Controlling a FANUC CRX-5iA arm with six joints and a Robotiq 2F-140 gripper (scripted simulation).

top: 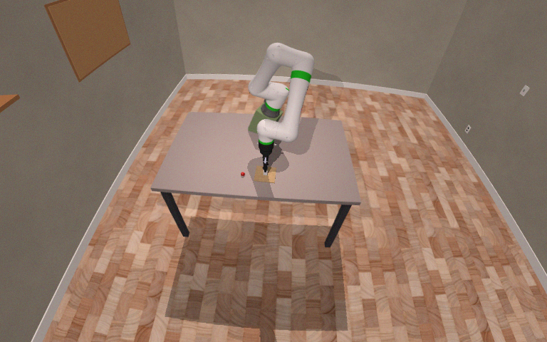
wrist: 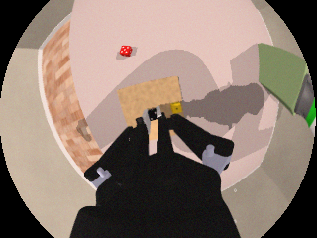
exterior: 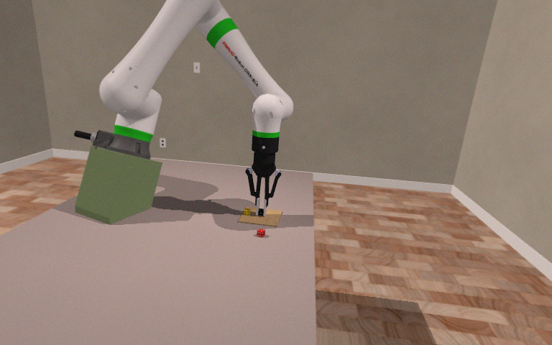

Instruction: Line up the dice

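Right now the black die is 2 cm below my hand. Also, from my hand: yellow die (5 cm behind, 3 cm below); then red die (15 cm to the right, 3 cm below, 2 cm ahead); then tan mat (4 cm below).
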